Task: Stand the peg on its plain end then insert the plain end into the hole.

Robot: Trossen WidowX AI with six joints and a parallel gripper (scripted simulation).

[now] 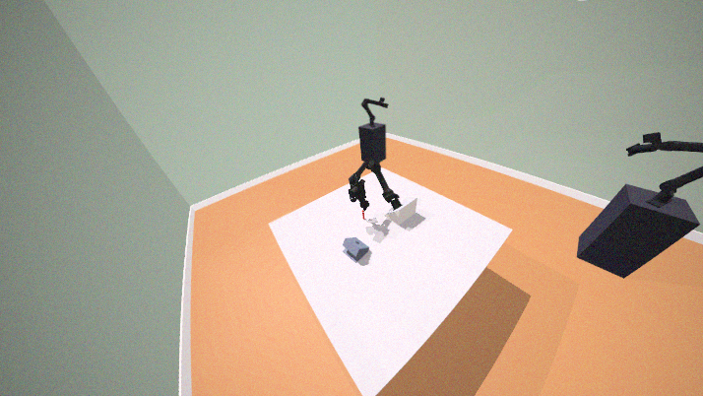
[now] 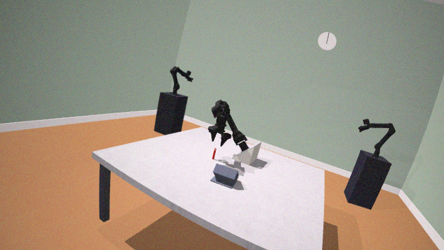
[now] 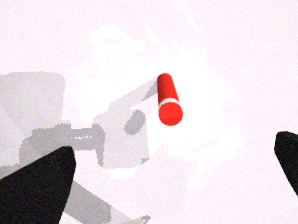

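Now: the red peg 60 mm below my gripper tip. Round my gripper tip: sloped panel: 240 mm ahead, 180 mm to the left, 70 mm below.
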